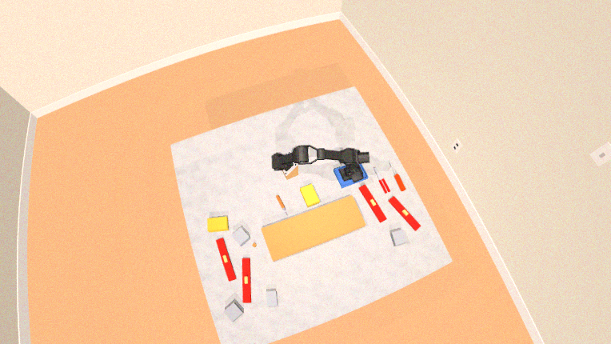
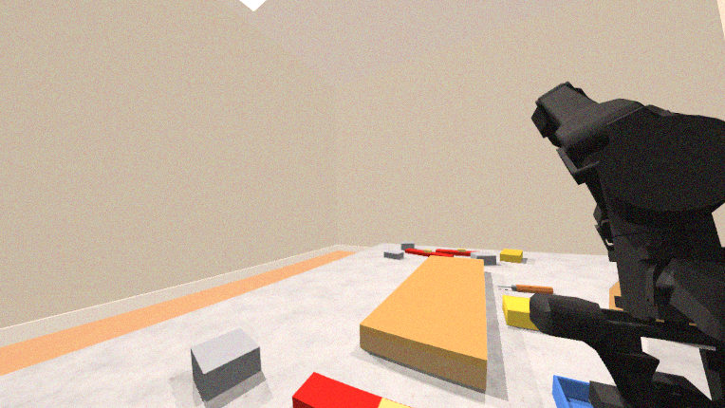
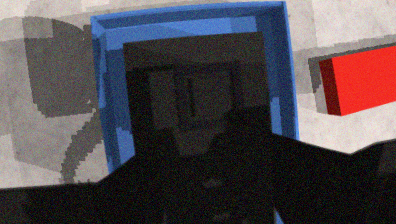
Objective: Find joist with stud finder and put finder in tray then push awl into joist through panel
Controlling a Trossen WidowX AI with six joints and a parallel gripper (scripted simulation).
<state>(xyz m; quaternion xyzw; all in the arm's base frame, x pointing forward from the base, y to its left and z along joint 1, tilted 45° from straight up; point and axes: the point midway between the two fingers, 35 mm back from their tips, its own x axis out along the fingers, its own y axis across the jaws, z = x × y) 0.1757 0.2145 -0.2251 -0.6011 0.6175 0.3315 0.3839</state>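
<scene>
The blue tray is 1 cm to the right of my gripper tip and 3 cm below it. From my gripper tip the other things lie so: stud finder: 1 cm to the left, 2 cm above; then indicator square: 2 cm to the left, 3 cm above; then awl: 2 cm ahead, 44 cm to the right, 4 cm below.
</scene>
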